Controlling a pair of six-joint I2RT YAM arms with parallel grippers.
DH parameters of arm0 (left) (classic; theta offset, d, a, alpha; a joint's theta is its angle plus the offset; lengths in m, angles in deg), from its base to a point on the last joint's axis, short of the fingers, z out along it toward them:
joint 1: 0 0.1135 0.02 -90
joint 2: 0 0 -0.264 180
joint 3: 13.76 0 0.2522 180
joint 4: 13.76 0 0.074 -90
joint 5: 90 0 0 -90
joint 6: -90 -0.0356 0 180
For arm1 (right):
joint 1: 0 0.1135 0.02 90
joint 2: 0 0 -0.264 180
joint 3: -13.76 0 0.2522 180
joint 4: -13.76 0 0.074 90
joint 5: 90 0 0 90
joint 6: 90 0.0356 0 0
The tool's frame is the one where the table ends.
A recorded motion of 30 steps. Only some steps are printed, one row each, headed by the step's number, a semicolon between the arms.
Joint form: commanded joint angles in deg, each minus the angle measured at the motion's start. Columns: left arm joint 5, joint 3, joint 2, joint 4, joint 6, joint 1; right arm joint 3, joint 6, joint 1, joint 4, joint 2, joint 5.
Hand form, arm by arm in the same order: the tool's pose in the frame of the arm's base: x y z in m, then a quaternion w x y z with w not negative. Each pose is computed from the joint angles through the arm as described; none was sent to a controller.
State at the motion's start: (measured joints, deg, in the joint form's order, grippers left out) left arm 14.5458 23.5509 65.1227 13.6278 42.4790 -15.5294; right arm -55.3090 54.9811 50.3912 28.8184 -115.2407 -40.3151
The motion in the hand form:
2: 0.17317 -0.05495 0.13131 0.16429 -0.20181 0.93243 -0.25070; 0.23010 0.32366 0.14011 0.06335 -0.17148 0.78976 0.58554
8: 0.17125 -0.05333 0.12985 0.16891 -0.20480 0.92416 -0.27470; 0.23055 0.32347 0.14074 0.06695 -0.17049 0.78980 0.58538
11: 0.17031 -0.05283 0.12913 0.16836 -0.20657 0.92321 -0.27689; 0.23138 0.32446 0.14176 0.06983 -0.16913 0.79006 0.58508
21: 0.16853 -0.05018 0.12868 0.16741 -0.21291 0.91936 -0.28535; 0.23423 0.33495 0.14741 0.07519 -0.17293 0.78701 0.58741
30: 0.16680 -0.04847 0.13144 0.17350 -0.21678 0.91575 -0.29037; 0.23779 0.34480 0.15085 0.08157 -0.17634 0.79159 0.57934
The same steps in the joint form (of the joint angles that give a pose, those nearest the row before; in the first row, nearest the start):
2: 2.16 -2.98 0.00 0.74 1.00 1.15; -0.07 -0.40 0.74 4.38 2.21 -1.94
8: 4.51 -4.49 -1.02 -1.74 1.80 1.95; -0.06 -0.45 0.70 4.49 2.30 -1.61
11: 4.76 -4.82 -1.25 -1.94 1.99 2.08; -0.39 -0.40 0.72 4.36 2.26 -1.25
21: 5.91 -5.46 -2.06 -2.12 2.34 3.01; -3.17 -0.40 1.37 3.32 1.35 -0.60
30: 6.18 -5.71 -3.69 -1.67 2.69 3.49; -6.31 -1.54 1.91 0.30 0.33 0.67

